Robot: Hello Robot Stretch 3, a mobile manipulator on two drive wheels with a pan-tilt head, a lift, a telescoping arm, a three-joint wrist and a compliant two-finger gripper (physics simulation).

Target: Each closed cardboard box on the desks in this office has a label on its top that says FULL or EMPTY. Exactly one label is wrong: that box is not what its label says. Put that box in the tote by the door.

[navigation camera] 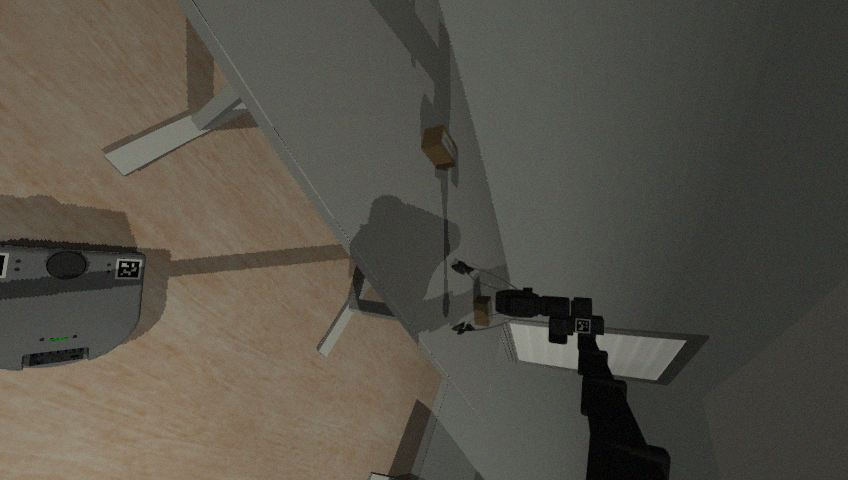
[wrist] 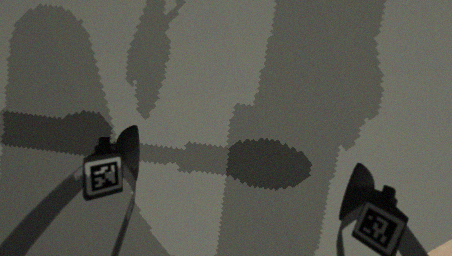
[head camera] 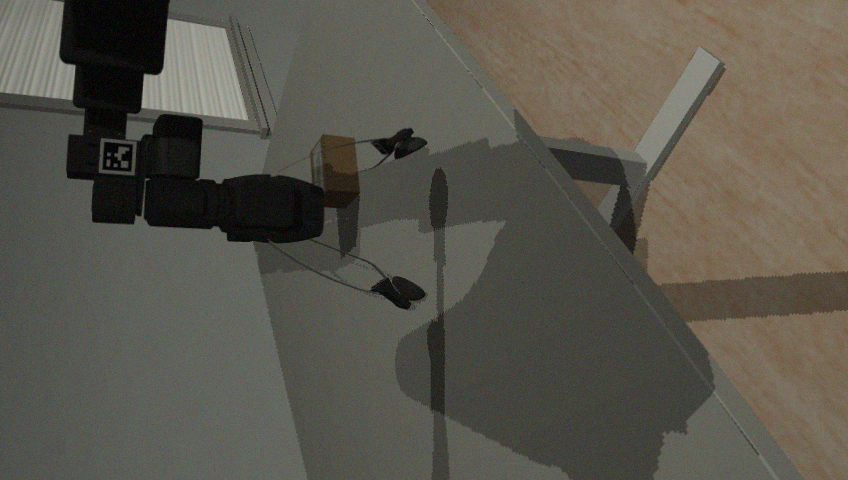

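Seen in the pictures: gripper, fingertip midpoint: [navigation camera: 452, 297] [head camera: 422, 219]; robot's base, link origin: [navigation camera: 68, 264].
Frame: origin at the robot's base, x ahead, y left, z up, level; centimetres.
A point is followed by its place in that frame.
Observation:
My gripper [head camera: 409, 217] @(z 96.8, x -2.1, y -66.4 cm) [navigation camera: 461, 297] @(z 96.8, x -2.1, y -66.4 cm) [wrist: 239, 162] @(z 96.8, x -2.1, y -66.4 cm) is wide open above the desk [head camera: 357, 416] @(z 95.1, x 25.7, y -86.3 cm) [navigation camera: 285, 71] @(z 95.0, x 29.4, y -15.4 cm) [wrist: 200, 75], fingers pointing down, with no box between its fingertips. A small brown cardboard box [head camera: 342, 163] @(z 97.4, x -10.4, y -90.9 cm) [navigation camera: 482, 311] @(z 98.3, x -9.1, y -90.4 cm) stands on the desk near the wall, beside the gripper and partly behind one finger's thin strips. It does not show in the wrist view. A pale label shows on its top in the head view, too small and oblique to read. A second brown box [navigation camera: 437, 146] @(z 99.2, x 33.2, y -49.6 cm) stands farther along the desk, its label unreadable. The tote does not show.
A grey wall [head camera: 119, 327] @(z 124.7, x 20.8, y -141.8 cm) [navigation camera: 595, 148] @(z 137.2, x 51.7, y -104.1 cm) runs along the desk's back edge, with a framed white ribbed panel [head camera: 202, 71] @(z 98.0, x -55.8, y -234.5 cm) [navigation camera: 541, 344] @(z 108.5, x -55.6, y -234.2 cm). Pale desk legs [head camera: 678, 101] @(z 2.6, x -37.8, y -109.8 cm) [navigation camera: 154, 145] @(z 2.6, x 43.5, y -15.7 cm) stand on the wood-look floor [head camera: 773, 208] @(z 0.0, x -10.6, y -84.6 cm) [navigation camera: 238, 404] @(z 0.0, x -61.5, y -55.2 cm). My base [navigation camera: 71, 315] @(z 16.0, x -13.0, y -2.0 cm) is at the left in the navigation view.

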